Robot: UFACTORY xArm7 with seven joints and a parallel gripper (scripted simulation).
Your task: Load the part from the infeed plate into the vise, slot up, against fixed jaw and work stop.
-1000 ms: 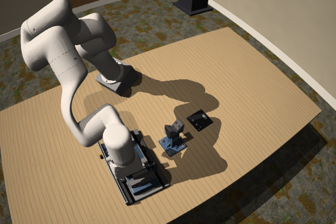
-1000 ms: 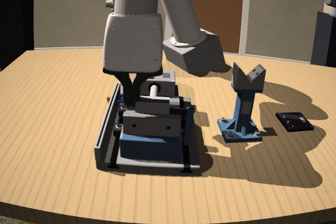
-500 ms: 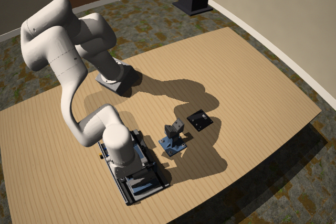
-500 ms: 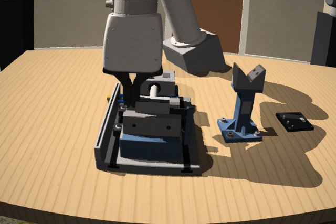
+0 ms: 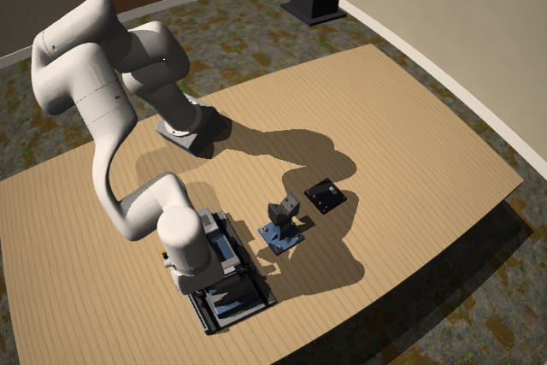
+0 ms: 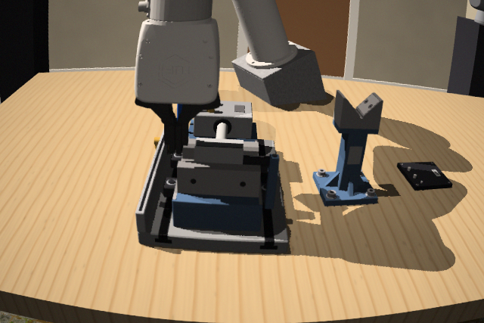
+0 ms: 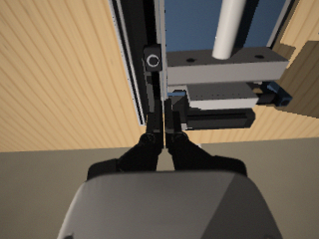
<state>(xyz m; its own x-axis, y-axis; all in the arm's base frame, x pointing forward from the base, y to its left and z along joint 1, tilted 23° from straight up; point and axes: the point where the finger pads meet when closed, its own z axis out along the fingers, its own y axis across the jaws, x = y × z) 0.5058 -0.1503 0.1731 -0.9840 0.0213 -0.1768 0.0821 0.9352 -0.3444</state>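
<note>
Now: the part 50 mm to the left of my hand and 20 mm below it. Also, from my hand: work stop (100 mm to the left, 30 mm below, 10 mm ahead); fixed jaw (50 mm to the left, 40 mm below, 30 mm ahead); moving jaw (60 mm to the left, 40 mm below, 30 mm behind).
</note>
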